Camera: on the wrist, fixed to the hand. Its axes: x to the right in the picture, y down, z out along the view.
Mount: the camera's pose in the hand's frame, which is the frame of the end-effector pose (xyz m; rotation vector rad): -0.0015 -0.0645 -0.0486 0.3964 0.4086 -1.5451
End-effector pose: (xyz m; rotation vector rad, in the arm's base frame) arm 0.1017 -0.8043 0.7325 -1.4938 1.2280 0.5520
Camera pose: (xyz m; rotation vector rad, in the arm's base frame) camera 0.1462 -0.8548 0.7772 -1.7322 0.1361 -0.9893
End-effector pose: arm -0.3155 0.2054 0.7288 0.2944 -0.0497 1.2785
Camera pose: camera -0.2609 0.1993 0.6696 0.2883 0.6714 -0.2299
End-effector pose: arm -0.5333 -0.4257 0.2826 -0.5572 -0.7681 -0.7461
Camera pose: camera -0.5635 -0.4982 0.2637 0.6977 -0.8430 -1.9683
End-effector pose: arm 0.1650 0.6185 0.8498 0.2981 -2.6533 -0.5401
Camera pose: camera 0.1955 0.5450 0.8633 2.2844 -1.6285 -0.2476
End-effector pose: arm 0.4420 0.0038 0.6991 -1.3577 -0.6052 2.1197
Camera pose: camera 0.5002 0.0550 0.7218 -0.5953 -0.6541 0.6210
